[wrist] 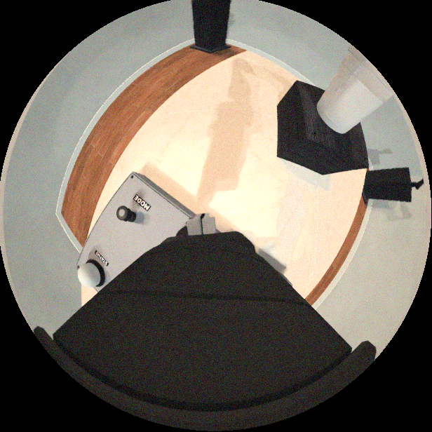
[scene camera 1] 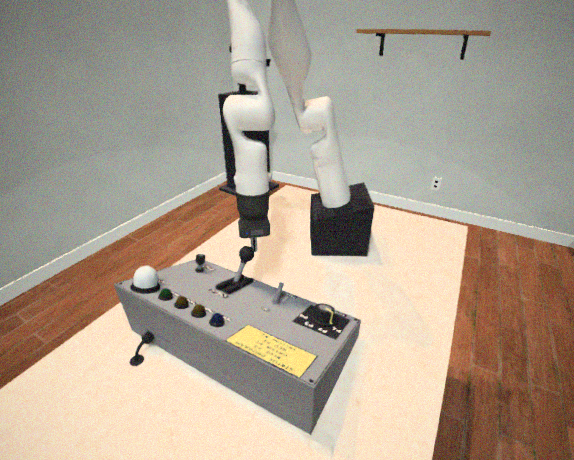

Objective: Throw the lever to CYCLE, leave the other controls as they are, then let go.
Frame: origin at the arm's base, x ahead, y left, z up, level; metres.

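Seen in the pictures: gripper, fingertip midpoint: [scene camera 1: 254, 249]; arm's base at its link origin: [scene camera 1: 335, 201].
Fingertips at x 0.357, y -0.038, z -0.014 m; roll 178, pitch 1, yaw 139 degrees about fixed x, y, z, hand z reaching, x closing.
Note:
Pixels of each thing's top centre, then the offset from my fingertips to it. "spot": a spot on its surface instead.
- black ball knob at its top centre: [scene camera 1: 240, 252] dx +0.056, dy +0.007, dz +0.027 m
- MODE knob at its top centre: [scene camera 1: 199, 254] dx +0.095, dy -0.108, dz -0.009 m
- white dome at a spot on its surface: [scene camera 1: 145, 278] spot: dx +0.263, dy -0.076, dz +0.037 m
- small toggle at its top centre: [scene camera 1: 278, 285] dx +0.058, dy +0.129, dz -0.015 m
- rotary dial at its top centre: [scene camera 1: 324, 306] dx +0.050, dy +0.249, dz -0.017 m
The grey control box [scene camera 1: 210, 350] [wrist: 155, 215] stands on the pale mat. Its lever [scene camera 1: 240, 271] rises from a black slot and ends in a black ball knob [scene camera 1: 246, 253]. The lever leans toward the back right in the scene view; the lettering by its slot is too blurred to read. My gripper [scene camera 1: 254, 248] [wrist: 203, 221] is shut, its two fingertips together with no gap showing in the wrist view. The tips are beside and behind the knob, at about its height; whether they touch it cannot be told. The gripper body hides most of the lever in the wrist view.
Other controls are the MODE knob [scene camera 1: 200, 262] [wrist: 125, 213], a white dome [scene camera 1: 145, 278] [wrist: 90, 274], several coloured lamps, a small toggle [scene camera 1: 279, 293] and a rotary dial [scene camera 1: 324, 315]. A black block [scene camera 1: 341, 232] [wrist: 300, 125] carries the arm's base behind the box.

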